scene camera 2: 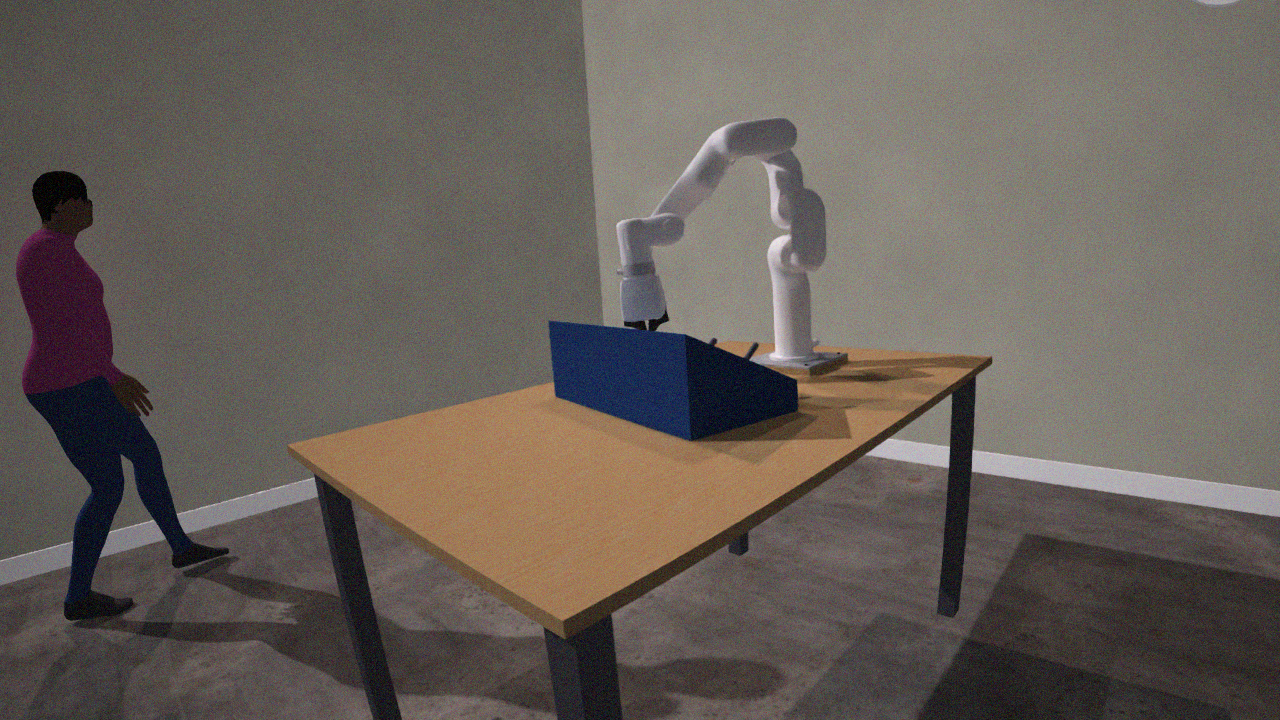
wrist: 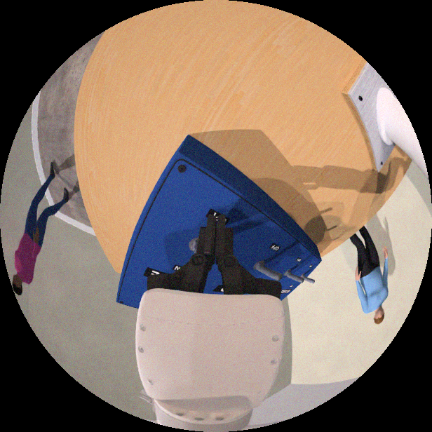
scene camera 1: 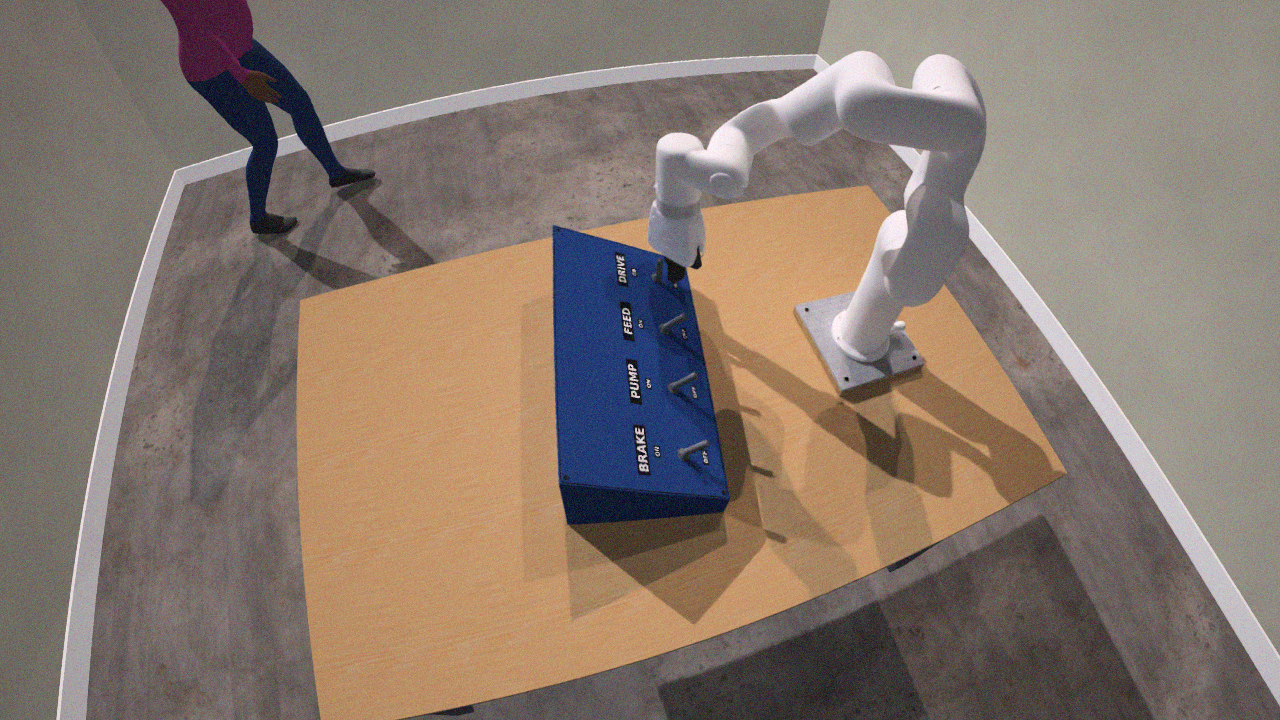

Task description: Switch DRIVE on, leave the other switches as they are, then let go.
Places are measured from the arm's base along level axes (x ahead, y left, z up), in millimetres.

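Where they show: gripper, fingertip midpoint: (scene camera 1: pixel 676 278); arm's base at its link origin: (scene camera 2: pixel 794 357) (scene camera 1: pixel 860 336).
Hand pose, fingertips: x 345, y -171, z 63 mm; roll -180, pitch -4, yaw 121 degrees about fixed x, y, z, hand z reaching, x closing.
Things, the pixels of their centre, and the offset from my fingertips. Level surfaces: height alone.
- blue switch panel at the middle of its body: (scene camera 1: pixel 626 369) (scene camera 2: pixel 658 374) dx +138, dy +163, dz -22 mm
- DRIVE lever at the middle of its body: (scene camera 1: pixel 659 268) dx +34, dy -3, dz +33 mm
- FEED lever at the middle of its body: (scene camera 1: pixel 675 321) dx +41, dy +118, dz +27 mm
- PUMP lever at the middle of its body: (scene camera 1: pixel 685 380) dx +61, dy +236, dz +27 mm
- BRAKE lever at the middle of its body: (scene camera 1: pixel 695 448) (scene camera 2: pixel 750 352) dx +80, dy +355, dz +27 mm
- wooden table at its surface level: dz -85 mm
The blue switch panel (scene camera 1: pixel 595 358) (scene camera 2: pixel 626 367) (wrist: pixel 165 210) stands on the table. My gripper (scene camera 1: pixel 676 275) (wrist: pixel 216 222) is shut and empty, low over the panel's DRIVE end, on the OFF side of that switch; its fingertips are hidden behind the panel in scene camera 2. The DRIVE lever (scene camera 1: pixel 657 271) is right beside the fingers and mostly hidden by them; the part that shows looks steeper than the other levers, but its exact position cannot be told. The FEED lever (scene camera 1: pixel 673 324) (wrist: pixel 267 270), PUMP lever (scene camera 1: pixel 682 384) and BRAKE lever (scene camera 1: pixel 693 451) lean towards OFF.
The wooden table (scene camera 1: pixel 411 402) (scene camera 2: pixel 501 474) (wrist: pixel 150 85) carries the panel and the arm's base plate (scene camera 1: pixel 819 335) (wrist: pixel 367 105). A person in a magenta top (scene camera 1: pixel 214 44) (scene camera 2: pixel 62 304) (wrist: pixel 27 255) stands beyond the table. Another person in light blue (wrist: pixel 371 290) shows in the wrist view.
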